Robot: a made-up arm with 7 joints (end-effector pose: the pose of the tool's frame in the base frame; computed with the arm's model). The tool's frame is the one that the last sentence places.
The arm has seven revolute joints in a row. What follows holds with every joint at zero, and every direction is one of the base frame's.
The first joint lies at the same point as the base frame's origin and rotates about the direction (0, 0.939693, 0.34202).
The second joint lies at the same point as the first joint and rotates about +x.
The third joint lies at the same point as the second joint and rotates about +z.
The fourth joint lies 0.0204 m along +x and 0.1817 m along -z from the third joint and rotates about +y.
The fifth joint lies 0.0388 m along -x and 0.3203 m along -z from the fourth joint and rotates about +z.
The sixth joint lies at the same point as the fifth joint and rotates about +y.
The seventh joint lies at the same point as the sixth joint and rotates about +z.
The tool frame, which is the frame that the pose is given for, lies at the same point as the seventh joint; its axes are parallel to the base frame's.
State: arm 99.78 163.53 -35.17 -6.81 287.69 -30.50 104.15
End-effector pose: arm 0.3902 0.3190 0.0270 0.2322 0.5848 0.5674 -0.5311
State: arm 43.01 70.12 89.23 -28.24 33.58 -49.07 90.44
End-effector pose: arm -0.1374 0.4821 0.0158 0.0439 0.0922 -0.9600 0.2607
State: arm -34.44 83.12 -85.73 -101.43 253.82 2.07 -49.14
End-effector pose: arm 0.2330 0.0869 -0.2821 0.6211 -0.3480 -0.0302 0.7016
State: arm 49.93 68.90 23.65 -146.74 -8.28 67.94 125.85
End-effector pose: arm 0.2202 0.0409 -0.0791 0.6298 0.0161 -0.5998 0.4932
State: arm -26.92 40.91 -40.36 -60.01 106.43 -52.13 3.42
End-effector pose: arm 0.3771 0.0613 -0.2693 0.4961 -0.1725 -0.7561 0.3904
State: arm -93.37 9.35 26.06 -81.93 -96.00 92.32 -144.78
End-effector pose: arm 0.2694 -0.0189 0.3280 0.6190 0.5753 0.3267 -0.4233
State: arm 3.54 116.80 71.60 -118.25 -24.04 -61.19 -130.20
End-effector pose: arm 0.1202 -0.0776 0.2943 0.8563 -0.4220 -0.2657 -0.1347
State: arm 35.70 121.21 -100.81 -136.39 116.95 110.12 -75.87
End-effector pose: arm -0.1952 0.0900 -0.1641 0.2740 -0.8265 0.4897 0.0455
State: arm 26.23 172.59 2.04 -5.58 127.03 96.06 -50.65
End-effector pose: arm 0.2095 0.0823 0.4514 0.8559 0.4866 -0.1710 -0.0374
